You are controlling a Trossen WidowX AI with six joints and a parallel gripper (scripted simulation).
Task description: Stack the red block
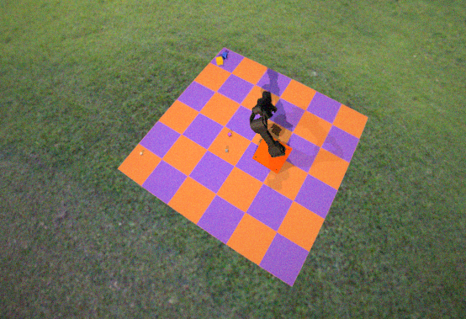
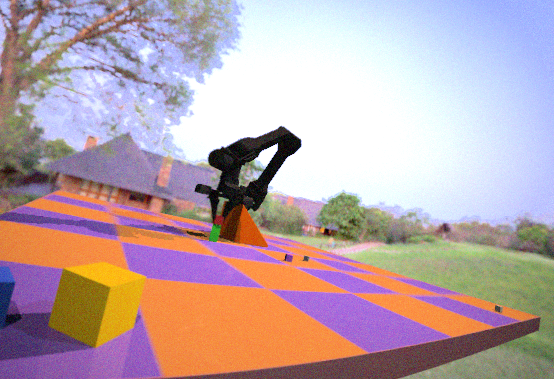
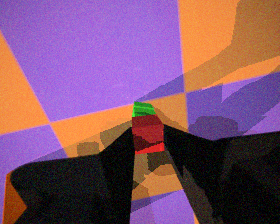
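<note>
Right now my gripper tip is right at the red block. From my gripper tip the other things lie so: grey block (31 cm to the left, 7 cm ahead, 6 cm below); yellow cube (64 cm ahead, 24 cm to the right, 4 cm below); purple block (21 cm to the left, 14 cm ahead, 5 cm below).
</note>
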